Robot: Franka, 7 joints.
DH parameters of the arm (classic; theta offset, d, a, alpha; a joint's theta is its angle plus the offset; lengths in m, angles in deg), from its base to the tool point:
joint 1: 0 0.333 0 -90
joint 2: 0 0 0 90
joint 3: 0 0.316 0.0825 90
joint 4: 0 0 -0.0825 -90
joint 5: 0 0.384 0 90
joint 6: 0 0 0.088 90
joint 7: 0 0.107 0 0
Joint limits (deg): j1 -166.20..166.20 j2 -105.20..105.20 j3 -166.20..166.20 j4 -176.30..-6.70 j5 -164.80..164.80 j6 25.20..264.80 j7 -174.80..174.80
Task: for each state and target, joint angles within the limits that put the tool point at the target. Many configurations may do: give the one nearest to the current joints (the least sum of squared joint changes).
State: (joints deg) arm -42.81 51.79 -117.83 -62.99 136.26 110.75 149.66
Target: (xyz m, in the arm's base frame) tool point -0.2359 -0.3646 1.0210
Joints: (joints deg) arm -52.67 34.09 -127.70 -64.17 137.50 114.56 149.66
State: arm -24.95 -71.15 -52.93 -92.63 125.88 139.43 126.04
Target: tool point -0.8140 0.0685 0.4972
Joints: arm -32.83 -93.76 -62.63 -52.03 127.44 134.77 126.04
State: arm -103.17 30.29 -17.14 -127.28 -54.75 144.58 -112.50
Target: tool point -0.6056 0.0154 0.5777
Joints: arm -133.83 -0.28 -47.73 -107.09 -54.61 141.59 -112.50
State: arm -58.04 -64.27 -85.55 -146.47 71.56 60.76 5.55
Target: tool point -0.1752 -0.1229 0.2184
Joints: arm -65.91 -49.67 -131.21 -163.83 46.23 72.95 5.55
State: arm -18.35 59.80 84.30 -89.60 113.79 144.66 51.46
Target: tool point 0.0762 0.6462 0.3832
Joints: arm 15.58 63.63 84.83 -106.38 114.02 145.20 51.46
